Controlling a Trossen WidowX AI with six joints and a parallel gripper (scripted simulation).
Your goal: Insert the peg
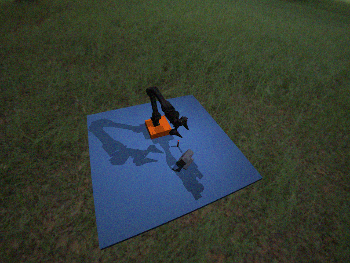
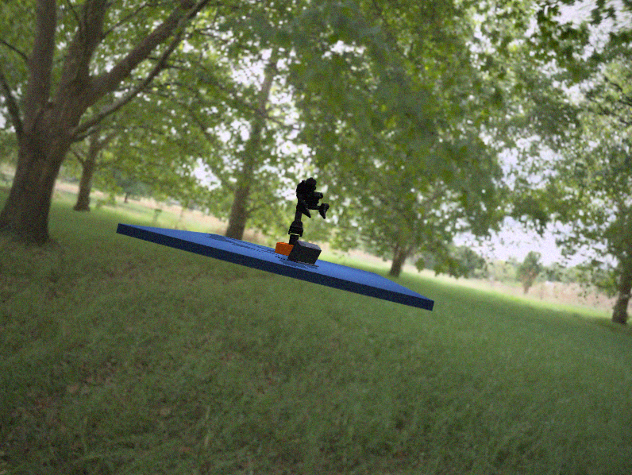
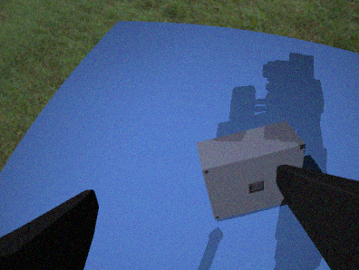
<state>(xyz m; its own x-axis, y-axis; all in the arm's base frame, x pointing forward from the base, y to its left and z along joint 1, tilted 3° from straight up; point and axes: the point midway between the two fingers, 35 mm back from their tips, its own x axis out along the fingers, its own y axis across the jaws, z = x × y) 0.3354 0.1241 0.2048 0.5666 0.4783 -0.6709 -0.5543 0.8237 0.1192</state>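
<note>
Right now the square peg is 190 mm below my gripper tip, 80 mm behind it and 10 mm to the right of it. From my gripper tip the other things lie so: grey sloped panel (200 mm below, 90 mm ahead, 20 mm to the right).
</note>
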